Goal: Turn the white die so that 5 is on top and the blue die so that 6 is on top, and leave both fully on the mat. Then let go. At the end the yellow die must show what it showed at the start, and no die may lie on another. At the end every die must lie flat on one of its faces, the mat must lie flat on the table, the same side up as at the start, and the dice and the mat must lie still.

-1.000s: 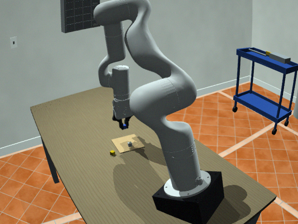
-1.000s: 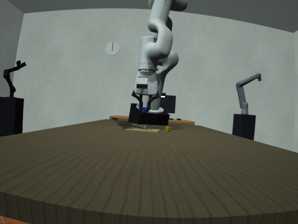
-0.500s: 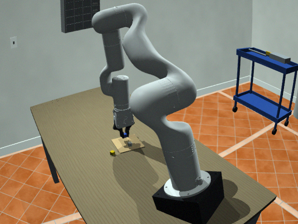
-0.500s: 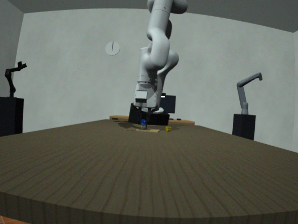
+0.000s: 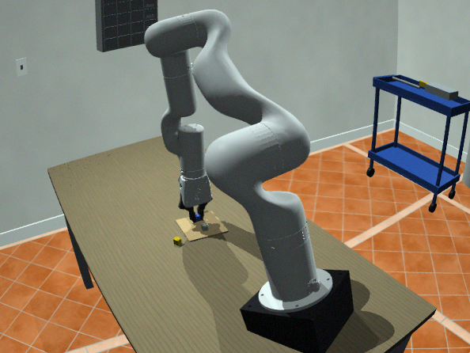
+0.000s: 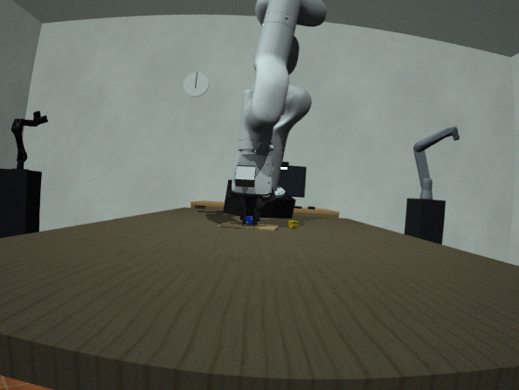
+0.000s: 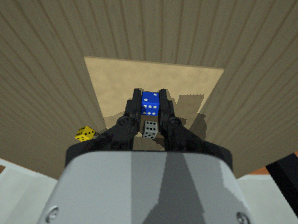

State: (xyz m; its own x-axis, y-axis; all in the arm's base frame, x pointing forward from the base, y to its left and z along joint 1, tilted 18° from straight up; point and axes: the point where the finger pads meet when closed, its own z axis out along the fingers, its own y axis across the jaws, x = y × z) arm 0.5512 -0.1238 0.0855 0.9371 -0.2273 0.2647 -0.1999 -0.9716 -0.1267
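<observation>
Now: hand 1 cm above the blue die. The rest, counted from my hand: white die: 6 cm behind, 2 cm below, 1 cm to the left; tan mat: 3 cm below, 3 cm behind, 1 cm to the left; yellow die: 13 cm to the left, 6 cm behind, 2 cm below.
</observation>
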